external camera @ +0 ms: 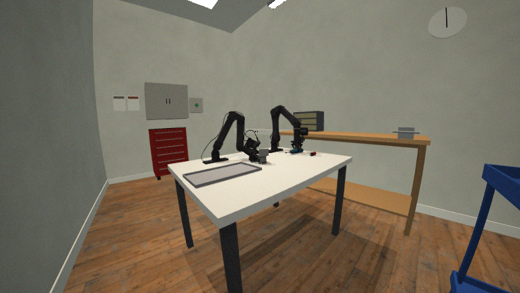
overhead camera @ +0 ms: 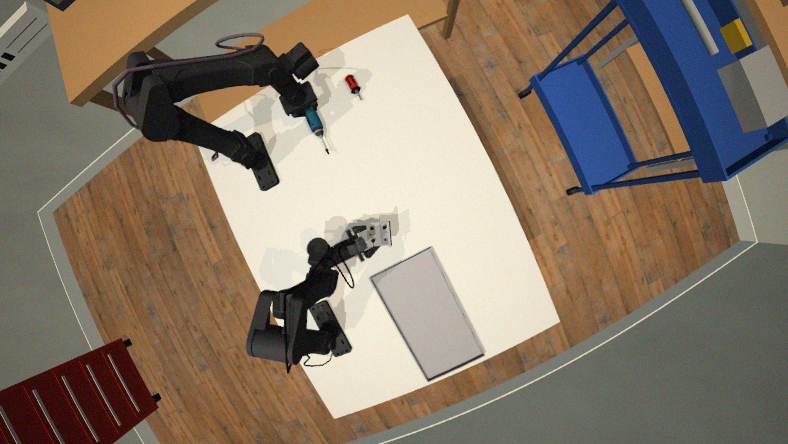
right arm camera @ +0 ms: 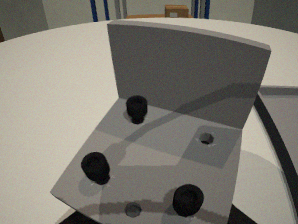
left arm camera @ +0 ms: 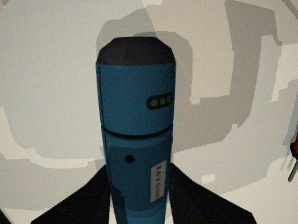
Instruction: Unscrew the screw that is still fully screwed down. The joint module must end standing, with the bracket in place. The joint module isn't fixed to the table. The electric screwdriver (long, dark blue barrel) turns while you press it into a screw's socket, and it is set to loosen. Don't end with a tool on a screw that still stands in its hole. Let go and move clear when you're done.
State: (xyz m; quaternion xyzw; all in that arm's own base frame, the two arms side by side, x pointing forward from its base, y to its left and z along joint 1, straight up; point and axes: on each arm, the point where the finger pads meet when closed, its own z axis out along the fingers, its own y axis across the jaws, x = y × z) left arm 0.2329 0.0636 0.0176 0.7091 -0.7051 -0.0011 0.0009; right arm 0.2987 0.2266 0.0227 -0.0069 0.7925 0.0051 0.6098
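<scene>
Now: right hand 50 mm below the grey bracket. The rest, counted from my right hand: flat grey tray: 40 mm ahead, 320 mm to the right, 20 mm below; red-handled screwdriver: 110 mm ahead, 470 mm to the left, 10 mm below.
</scene>
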